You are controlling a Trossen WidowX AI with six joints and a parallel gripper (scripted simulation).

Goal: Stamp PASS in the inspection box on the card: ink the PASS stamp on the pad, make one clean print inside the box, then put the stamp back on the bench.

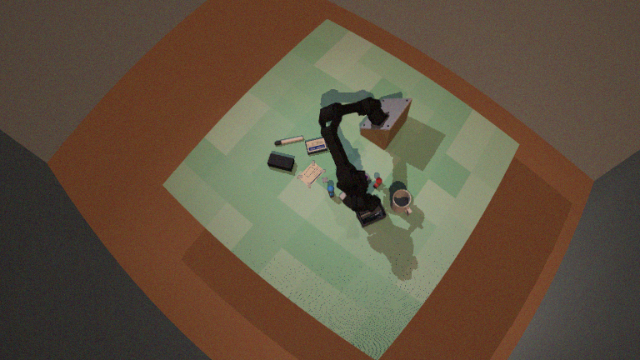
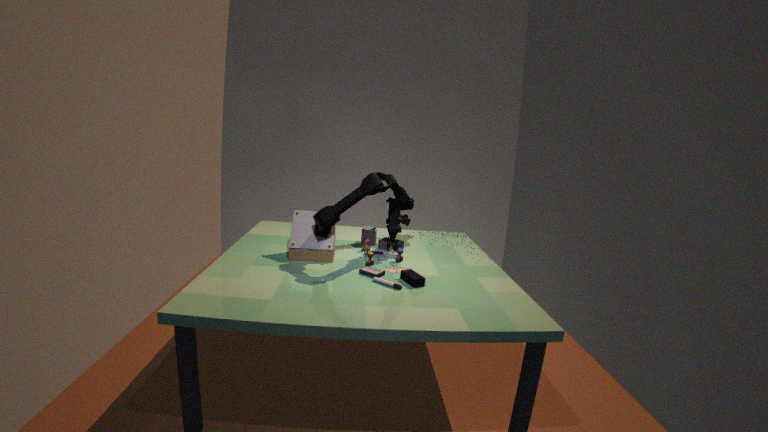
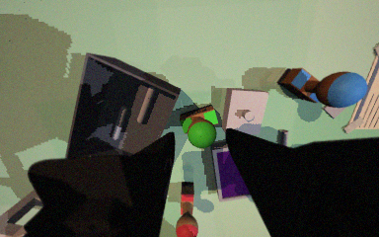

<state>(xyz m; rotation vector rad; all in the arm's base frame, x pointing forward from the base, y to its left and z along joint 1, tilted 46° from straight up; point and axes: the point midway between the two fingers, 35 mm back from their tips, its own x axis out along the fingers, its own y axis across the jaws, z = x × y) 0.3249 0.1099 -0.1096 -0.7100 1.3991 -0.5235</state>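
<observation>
The green-knobbed stamp lies 4 cm below my gripper tip. Round my gripper tip: ink pad: 8 cm behind, 6 cm to the right, 6 cm below; then black tray: 8 cm to the left, 5 cm below; then small white block: 1 cm ahead, 6 cm to the right, 4 cm below.
</observation>
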